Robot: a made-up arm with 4 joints.
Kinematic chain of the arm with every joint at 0, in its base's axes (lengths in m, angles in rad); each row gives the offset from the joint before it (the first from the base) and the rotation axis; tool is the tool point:
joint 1: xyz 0 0 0.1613 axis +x
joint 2: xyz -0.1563 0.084 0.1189 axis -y
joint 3: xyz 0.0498 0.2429 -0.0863 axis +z
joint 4: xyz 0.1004 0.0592 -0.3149 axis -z
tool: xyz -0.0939 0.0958 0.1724
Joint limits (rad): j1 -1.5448..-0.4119 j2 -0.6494..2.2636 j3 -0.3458..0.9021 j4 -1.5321..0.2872
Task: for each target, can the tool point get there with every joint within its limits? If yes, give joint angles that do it. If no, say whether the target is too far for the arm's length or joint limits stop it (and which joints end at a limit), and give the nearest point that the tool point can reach.
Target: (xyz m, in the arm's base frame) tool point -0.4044 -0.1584 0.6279
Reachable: no: joint limits stop it (at a limit: joint 1, joint 2, joint 4) | nearest point -0.0202 0.3991 0.3287 | short by 0.740 m
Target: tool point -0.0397 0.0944 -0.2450
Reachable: yes | joints -1.1489 0.6616 0.5740 -0.3848
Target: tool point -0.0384 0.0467 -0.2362
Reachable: yes | joints -1.2597 0.5528 0.2759 -0.6574
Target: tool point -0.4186 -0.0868 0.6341
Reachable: no: joint limits stop it (at a limit: joint 1, joint 2, joint 4) | nearest point -0.0217 0.4009 0.3299 | short by 0.699 m
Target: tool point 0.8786 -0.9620 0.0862
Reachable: no: too far | nearest point 0.0100 -0.0470 -0.1486 | short by 1.283 m
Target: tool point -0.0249 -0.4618 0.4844
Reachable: no: joint limits stop it (at a limit: joint 1, joint 4) | nearest point -0.1037 -0.1024 -0.1377 | short by 0.723 m
